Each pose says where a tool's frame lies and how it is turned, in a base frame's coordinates. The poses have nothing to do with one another.
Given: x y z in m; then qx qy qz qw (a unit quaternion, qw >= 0).
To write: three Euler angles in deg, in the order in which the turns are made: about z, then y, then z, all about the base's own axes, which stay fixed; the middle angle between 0 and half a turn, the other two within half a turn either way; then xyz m. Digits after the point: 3 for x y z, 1 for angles.
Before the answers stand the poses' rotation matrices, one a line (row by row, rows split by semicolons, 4 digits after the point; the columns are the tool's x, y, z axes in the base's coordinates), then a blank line. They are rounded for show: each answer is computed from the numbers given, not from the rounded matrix.
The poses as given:
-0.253 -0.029 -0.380 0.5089 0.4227 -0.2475 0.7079
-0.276 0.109 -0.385 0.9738 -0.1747 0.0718 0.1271
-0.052 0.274 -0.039 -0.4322 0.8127 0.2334 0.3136
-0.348 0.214 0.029 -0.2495 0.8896 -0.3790 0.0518
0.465 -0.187 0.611 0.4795 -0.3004 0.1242 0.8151
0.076 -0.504 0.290 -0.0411 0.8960 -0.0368 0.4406
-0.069 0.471 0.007 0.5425 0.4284 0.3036 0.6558
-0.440 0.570 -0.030 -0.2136 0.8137 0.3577 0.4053
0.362 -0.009 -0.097 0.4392 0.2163 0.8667 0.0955
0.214 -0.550 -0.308 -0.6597 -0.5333 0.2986 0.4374
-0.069 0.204 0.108 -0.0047 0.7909 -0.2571 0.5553
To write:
0.5202 0.7806 0.3465; 0.0798 0.3596 -0.9297; -0.8503 0.5112 0.1247
0.9287 -0.3585 0.0954; -0.3220 -0.9067 -0.2726; 0.1842 0.2224 -0.9574
-0.4298 -0.8488 0.3079; -0.5561 0.5175 0.6504; -0.7114 0.1083 -0.6944
-0.8701 -0.4047 0.2813; -0.4832 0.5882 -0.6485; 0.0970 -0.7002 -0.7073
0.7887 -0.4906 -0.3706; -0.0856 0.5093 -0.8563; 0.6088 0.7071 0.3597
-0.6084 -0.0412 0.7926; -0.1061 0.9939 -0.0297; -0.7865 -0.1022 -0.6090
0.4486 0.0666 0.8912; 0.8629 0.2271 -0.4514; -0.2325 0.9716 0.0444
-0.5802 -0.6376 0.5068; -0.0577 0.6528 0.7553; -0.8124 0.4090 -0.4155
-0.5960 0.0245 0.8026; 0.3555 -0.8882 0.2911; 0.7200 0.4588 0.5206
0.2529 0.4424 -0.8604; 0.9648 -0.0486 0.2586; 0.0726 -0.8955 -0.4391
-0.3832 0.2781 0.8808; -0.2930 0.8678 -0.4015; -0.8760 -0.4119 -0.2511

31.0 82.8 -69.6 -0.253 -0.029 -0.380
129.6 163.2 -70.7 -0.276 0.109 -0.385
8.7 134.0 64.7 -0.052 0.274 -0.039
-97.9 135.0 -66.6 -0.348 0.214 0.029
130.7 68.9 -113.4 0.465 -0.187 0.611
-7.4 127.5 -2.1 0.076 -0.504 0.290
76.5 87.5 -26.9 -0.069 0.471 0.007
26.7 114.6 56.1 -0.440 0.570 -0.030
147.5 58.6 19.9 0.362 -0.009 -0.097
-94.6 116.0 163.3 0.214 -0.550 -0.308
-25.2 104.5 -24.5 -0.069 0.204 0.108

